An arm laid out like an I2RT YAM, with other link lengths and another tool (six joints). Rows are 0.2 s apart.
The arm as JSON. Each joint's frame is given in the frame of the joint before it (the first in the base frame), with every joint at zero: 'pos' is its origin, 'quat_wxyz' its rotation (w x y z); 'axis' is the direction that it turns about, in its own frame. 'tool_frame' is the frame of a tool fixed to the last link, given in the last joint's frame.
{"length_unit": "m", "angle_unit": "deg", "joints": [
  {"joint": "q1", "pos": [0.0, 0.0, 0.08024], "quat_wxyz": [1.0, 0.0, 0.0, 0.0], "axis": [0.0, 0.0, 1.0]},
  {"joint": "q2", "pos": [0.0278, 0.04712, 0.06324], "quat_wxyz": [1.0, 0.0, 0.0, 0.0], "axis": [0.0, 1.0, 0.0]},
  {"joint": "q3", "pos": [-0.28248, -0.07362, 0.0], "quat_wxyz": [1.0, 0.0, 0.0, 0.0], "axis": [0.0, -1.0, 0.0]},
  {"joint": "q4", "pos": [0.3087, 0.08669, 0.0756], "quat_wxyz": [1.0, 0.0, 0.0, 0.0], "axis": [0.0, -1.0, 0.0]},
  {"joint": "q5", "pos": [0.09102, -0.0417, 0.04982], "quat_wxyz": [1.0, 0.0, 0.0, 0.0], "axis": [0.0, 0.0, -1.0]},
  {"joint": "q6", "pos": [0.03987, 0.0, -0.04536], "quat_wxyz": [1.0, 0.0, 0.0, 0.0], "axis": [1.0, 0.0, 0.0]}
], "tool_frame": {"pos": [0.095, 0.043, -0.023], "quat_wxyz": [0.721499, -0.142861, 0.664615, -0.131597]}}
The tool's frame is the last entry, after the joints.
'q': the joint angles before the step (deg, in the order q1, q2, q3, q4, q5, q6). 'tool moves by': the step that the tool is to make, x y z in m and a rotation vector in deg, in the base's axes. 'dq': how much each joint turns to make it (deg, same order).
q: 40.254, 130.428, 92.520, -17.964, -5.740, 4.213
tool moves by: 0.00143, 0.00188, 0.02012, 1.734, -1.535, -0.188
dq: 0.003, -2.329, -0.781, 0.780, -0.160, 0.349
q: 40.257, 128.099, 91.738, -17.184, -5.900, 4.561
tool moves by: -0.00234, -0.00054, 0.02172, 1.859, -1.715, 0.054
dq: 0.044, -3.222, -1.949, 1.256, -0.251, 0.183
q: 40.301, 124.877, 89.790, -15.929, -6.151, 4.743
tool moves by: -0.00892, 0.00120, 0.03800, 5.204, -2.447, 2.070
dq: -0.039, -5.486, -3.795, 3.543, -3.185, 0.009
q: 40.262, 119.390, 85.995, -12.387, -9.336, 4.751
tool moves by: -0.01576, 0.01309, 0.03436, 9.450, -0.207, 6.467
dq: -0.005, -2.910, -2.516, 6.097, -9.550, 0.864
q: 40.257, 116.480, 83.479, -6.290, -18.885, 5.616
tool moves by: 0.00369, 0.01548, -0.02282, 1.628, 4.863, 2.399
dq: -0.003, 6.031, 4.238, -0.171, -4.667, 1.922
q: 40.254, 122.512, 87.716, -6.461, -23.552, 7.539
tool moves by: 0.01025, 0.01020, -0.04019, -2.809, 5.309, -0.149
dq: -0.058, 7.832, 6.586, -4.183, -0.825, 1.080
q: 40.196, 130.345, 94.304, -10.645, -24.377, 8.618
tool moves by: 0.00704, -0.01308, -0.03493, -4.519, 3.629, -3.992
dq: -0.877, 2.816, 0.342, -2.529, 2.908, 1.741
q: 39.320, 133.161, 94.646, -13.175, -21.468, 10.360
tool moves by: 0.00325, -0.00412, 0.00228, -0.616, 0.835, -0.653
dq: -0.473, -0.058, 0.734, -1.761, 0.072, 0.185
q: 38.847, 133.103, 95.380, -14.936, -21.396, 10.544
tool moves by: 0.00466, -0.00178, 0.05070, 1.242, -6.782, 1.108
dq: 0.001, -5.787, -0.757, -0.071, 1.815, -3.153
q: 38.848, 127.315, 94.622, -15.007, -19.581, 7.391
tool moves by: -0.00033, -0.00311, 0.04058, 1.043, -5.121, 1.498
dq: 0.000, -4.501, -0.370, -0.446, 0.679, -2.908
